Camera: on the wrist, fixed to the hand. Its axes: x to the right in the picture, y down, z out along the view.
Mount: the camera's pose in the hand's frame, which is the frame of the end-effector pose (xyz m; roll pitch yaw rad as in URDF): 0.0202 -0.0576 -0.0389 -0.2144 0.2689 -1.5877
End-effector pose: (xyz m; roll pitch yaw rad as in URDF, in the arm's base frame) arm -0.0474 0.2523 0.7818 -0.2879 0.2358 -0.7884
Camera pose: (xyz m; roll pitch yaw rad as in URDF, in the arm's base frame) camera -0.0840 0.1951 0.7567 -0.4454 -0.0222 -2.3706
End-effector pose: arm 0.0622 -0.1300 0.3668 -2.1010 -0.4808 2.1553
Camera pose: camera 0.0737 -0.1394 0.4376 1.8090 -1.0139 -1.4968
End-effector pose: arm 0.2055 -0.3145 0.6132 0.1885 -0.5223 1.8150
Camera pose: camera 0.2432 -0.2619 0.5808 0.3548 0.4015 0.4701
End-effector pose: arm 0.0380 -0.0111 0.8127 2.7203 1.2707 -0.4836
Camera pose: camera 0.0852 0.0414 0.7969 -2.0774 0.0293 1.2376
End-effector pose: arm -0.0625 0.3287 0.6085 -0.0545 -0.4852 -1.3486
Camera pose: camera -0.1131 0.2819 0.5863 0.2821 0.1971 -2.8328
